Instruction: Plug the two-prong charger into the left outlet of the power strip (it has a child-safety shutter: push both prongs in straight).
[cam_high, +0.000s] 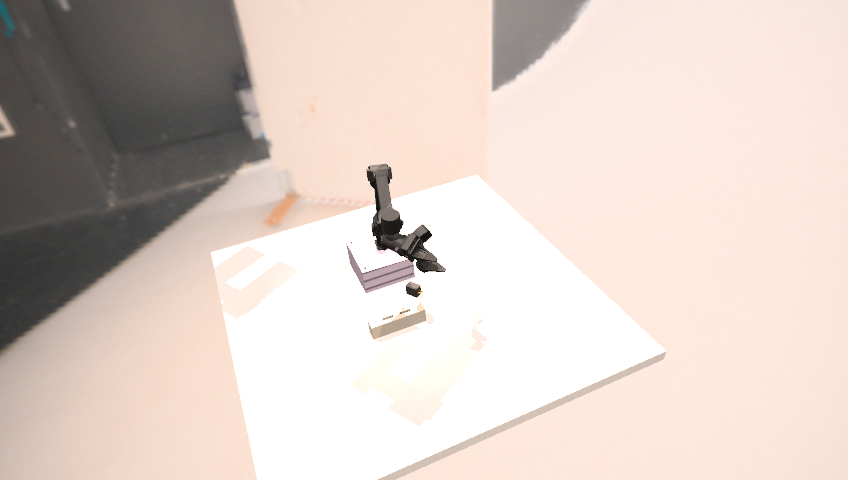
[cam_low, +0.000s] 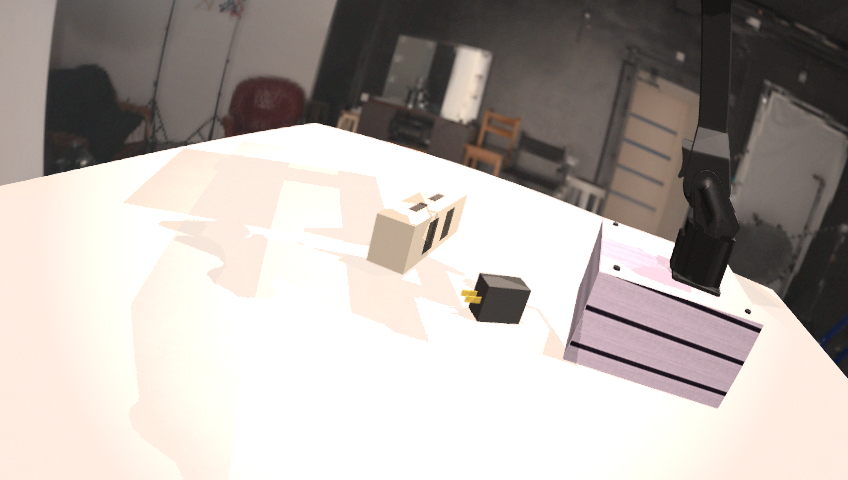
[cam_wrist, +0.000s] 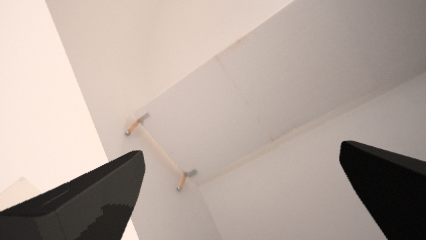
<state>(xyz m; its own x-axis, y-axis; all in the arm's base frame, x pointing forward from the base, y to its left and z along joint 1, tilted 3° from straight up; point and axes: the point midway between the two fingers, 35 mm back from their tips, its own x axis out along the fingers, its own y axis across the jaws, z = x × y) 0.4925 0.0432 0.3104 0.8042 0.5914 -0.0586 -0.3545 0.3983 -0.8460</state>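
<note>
Right now my gripper tip is 37 cm above the black two-prong charger, 32 cm past it and 1 cm to the left of it.
</note>
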